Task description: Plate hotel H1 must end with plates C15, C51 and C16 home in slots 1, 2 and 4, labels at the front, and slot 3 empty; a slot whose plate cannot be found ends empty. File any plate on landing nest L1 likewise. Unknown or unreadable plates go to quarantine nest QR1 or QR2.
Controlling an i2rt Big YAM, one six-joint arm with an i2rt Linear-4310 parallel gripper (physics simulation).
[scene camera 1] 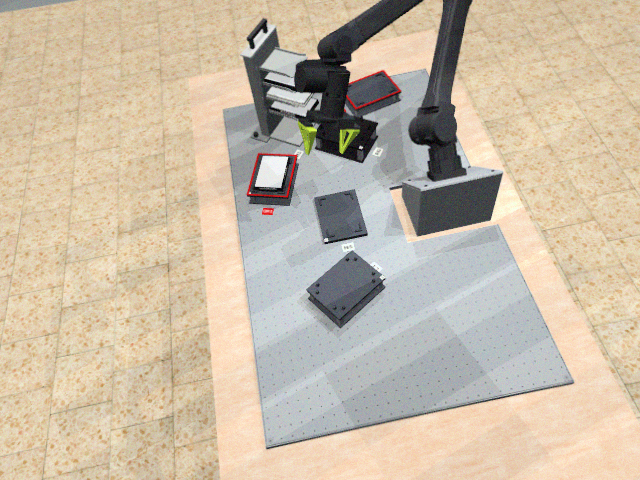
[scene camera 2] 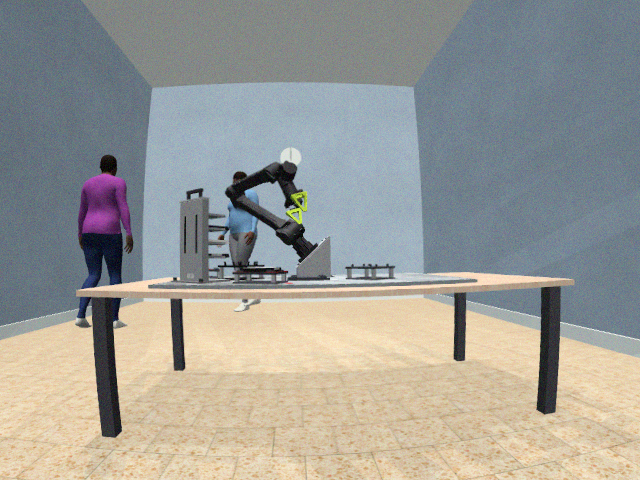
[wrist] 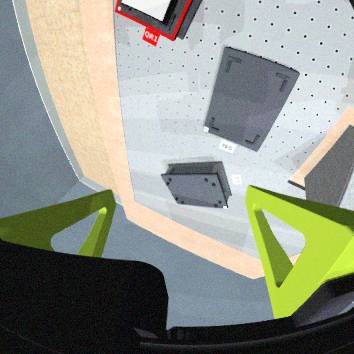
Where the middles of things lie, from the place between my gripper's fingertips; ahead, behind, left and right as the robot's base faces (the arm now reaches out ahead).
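Flat nest N6 (scene camera 1: 340,216): my hand is 2 cm past it, 3 cm to the right of it and 24 cm above it.
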